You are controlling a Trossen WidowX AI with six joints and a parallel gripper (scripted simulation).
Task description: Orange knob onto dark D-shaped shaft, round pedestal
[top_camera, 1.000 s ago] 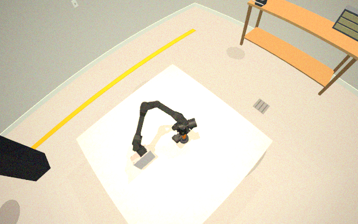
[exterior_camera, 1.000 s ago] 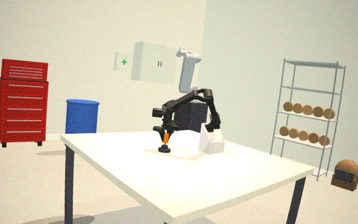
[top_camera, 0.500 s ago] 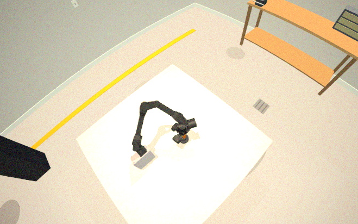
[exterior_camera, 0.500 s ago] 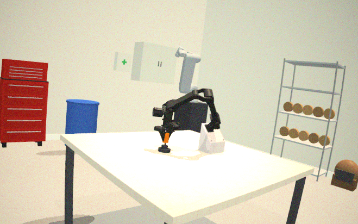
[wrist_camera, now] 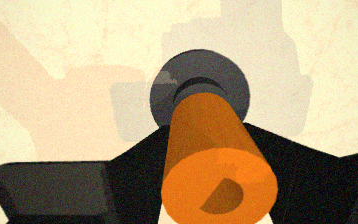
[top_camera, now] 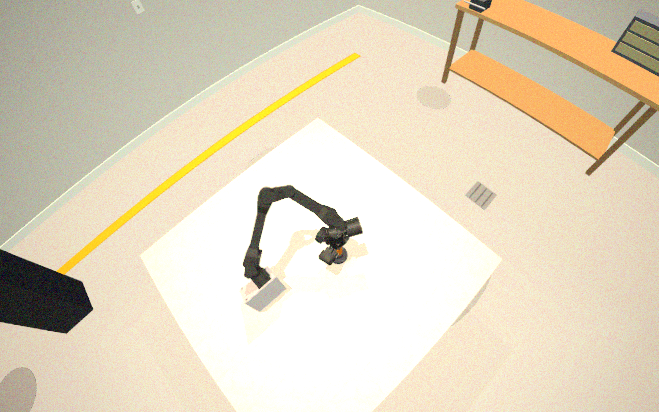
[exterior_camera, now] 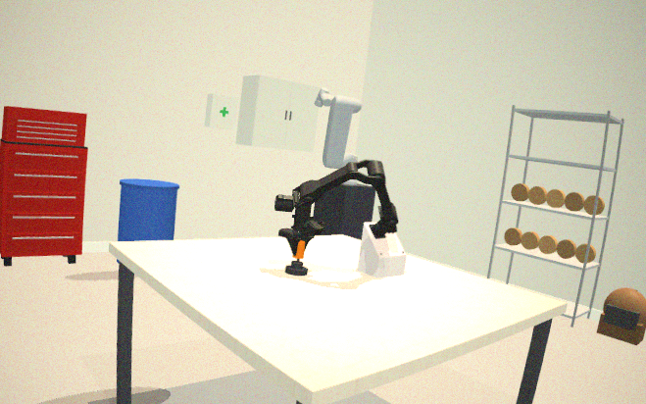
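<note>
The orange knob is 2 cm above my gripper tip. The rest, counted from my gripper tip: dark shaft: 4 cm below.
</note>
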